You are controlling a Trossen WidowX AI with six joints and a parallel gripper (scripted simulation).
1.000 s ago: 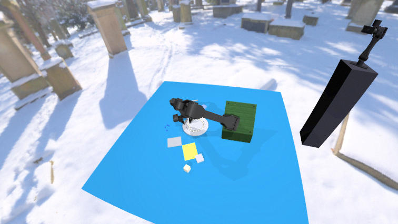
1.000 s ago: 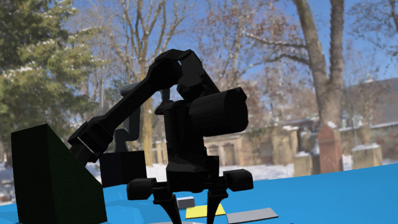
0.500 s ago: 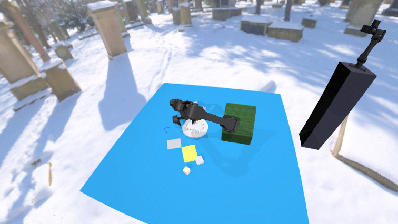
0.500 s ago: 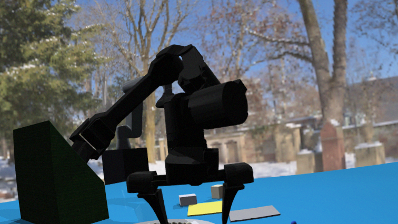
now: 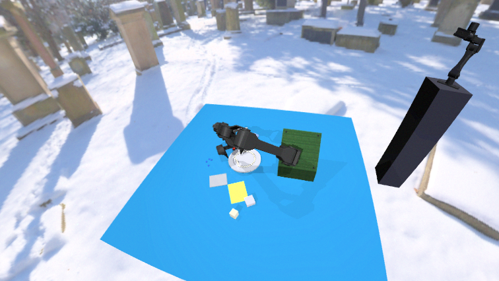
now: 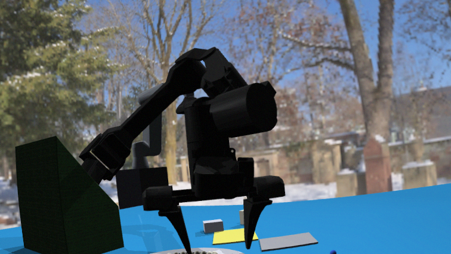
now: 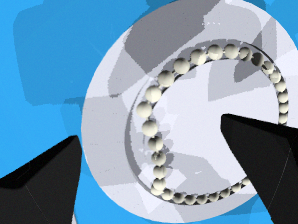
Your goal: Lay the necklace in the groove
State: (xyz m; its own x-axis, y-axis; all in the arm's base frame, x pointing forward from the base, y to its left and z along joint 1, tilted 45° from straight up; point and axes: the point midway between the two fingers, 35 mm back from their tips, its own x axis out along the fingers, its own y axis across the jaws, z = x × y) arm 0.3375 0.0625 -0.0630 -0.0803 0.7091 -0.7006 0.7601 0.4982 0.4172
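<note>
Now: the round white bead board 6 cm behind my gripper tip, 2 cm below it and 1 cm to the right of it. The rest, counted from my gripper tip: yellow tile (21 cm to the left, 10 cm behind, 3 cm below); red object (12 cm to the right, 5 cm ahead, 3 cm below); grey tile (17 cm to the left, 3 cm below, 3 cm ahead).
</note>
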